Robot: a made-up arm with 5 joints.
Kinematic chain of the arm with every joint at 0, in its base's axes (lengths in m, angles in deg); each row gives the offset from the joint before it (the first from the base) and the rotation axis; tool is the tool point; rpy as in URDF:
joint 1: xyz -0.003 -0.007 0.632 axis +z
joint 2: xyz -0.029 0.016 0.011 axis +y
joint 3: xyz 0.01 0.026 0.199 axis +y
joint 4: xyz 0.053 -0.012 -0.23 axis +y
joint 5: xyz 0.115 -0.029 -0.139 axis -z
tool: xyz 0.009 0.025 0.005 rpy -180 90 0
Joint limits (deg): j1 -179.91..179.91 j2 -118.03..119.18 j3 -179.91..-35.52 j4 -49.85..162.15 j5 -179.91..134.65
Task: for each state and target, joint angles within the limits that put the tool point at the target. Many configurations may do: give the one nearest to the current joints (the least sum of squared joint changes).
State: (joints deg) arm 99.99 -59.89 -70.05 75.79 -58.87
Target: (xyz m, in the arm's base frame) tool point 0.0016 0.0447 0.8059
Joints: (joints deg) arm 67.94 -78.35 -54.82 108.47 -77.62
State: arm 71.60 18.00 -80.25 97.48 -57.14
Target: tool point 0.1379 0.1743 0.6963
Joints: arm 46.93 -1.15 -80.48 111.96 -61.35
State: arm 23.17 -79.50 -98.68 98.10 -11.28
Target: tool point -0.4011 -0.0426 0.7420
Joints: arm 9.07 -118.03 -135.80 129.70 -19.39
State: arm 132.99 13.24 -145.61 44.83 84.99
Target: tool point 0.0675 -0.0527 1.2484
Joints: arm 141.49 -23.90 -152.04 58.19 90.33
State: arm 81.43 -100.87 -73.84 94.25 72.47
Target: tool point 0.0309 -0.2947 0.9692
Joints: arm 96.59 -109.74 -90.25 83.98 73.79
